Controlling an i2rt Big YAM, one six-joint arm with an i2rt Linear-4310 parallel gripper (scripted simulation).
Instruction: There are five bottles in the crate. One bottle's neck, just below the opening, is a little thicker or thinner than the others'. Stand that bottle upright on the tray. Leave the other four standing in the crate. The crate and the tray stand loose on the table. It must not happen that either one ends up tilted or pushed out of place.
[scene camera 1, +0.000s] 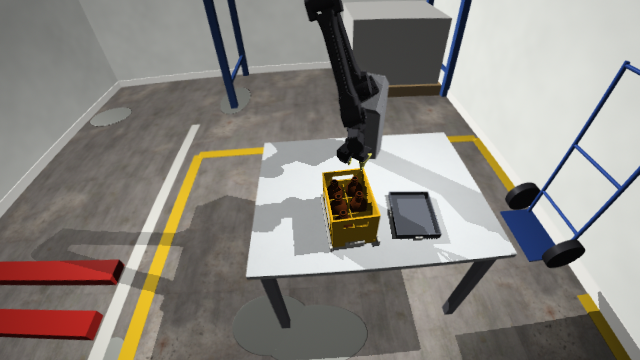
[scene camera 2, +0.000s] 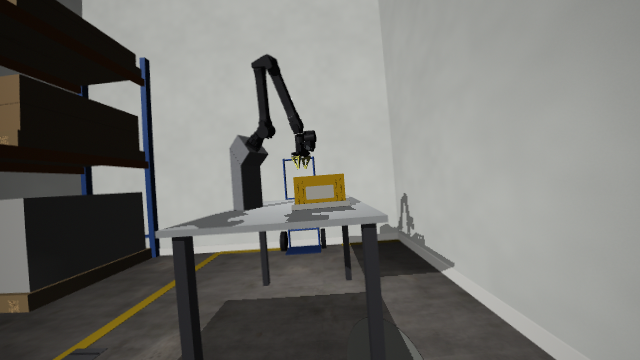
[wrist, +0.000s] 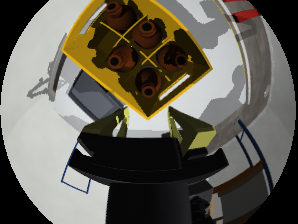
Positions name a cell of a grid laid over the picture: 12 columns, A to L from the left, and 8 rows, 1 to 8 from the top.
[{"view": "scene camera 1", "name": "dark tray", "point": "H5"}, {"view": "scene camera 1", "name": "crate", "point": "G6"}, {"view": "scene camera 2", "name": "crate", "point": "G5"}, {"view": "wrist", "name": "gripper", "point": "F4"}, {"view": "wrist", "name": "dark tray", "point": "D4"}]
